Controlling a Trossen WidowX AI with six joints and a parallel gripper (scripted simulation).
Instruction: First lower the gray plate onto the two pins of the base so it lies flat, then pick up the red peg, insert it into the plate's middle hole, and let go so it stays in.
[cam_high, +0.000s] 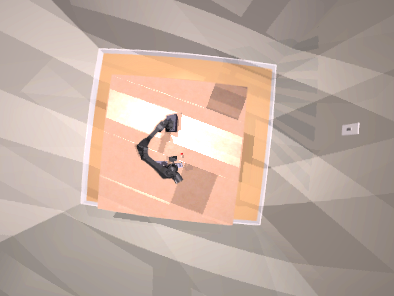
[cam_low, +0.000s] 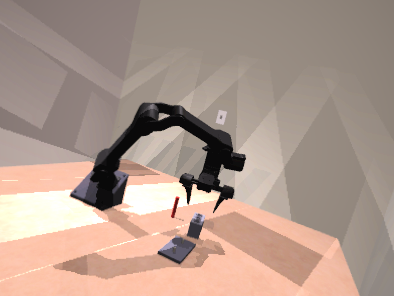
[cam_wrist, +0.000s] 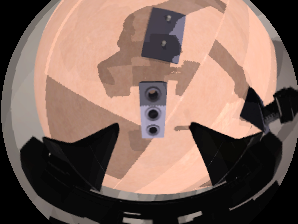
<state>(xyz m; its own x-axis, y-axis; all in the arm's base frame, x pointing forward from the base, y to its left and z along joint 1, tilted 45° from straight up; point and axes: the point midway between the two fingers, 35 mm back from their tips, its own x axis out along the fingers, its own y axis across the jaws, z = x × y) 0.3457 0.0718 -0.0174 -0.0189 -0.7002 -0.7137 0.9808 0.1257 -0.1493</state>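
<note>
Now: the gray plate 50 mm below my gripper tip. Round my gripper tip: red peg (110 mm behind, 40 mm to the left, 40 mm below); dark base (150 mm to the right, 80 mm below).
</note>
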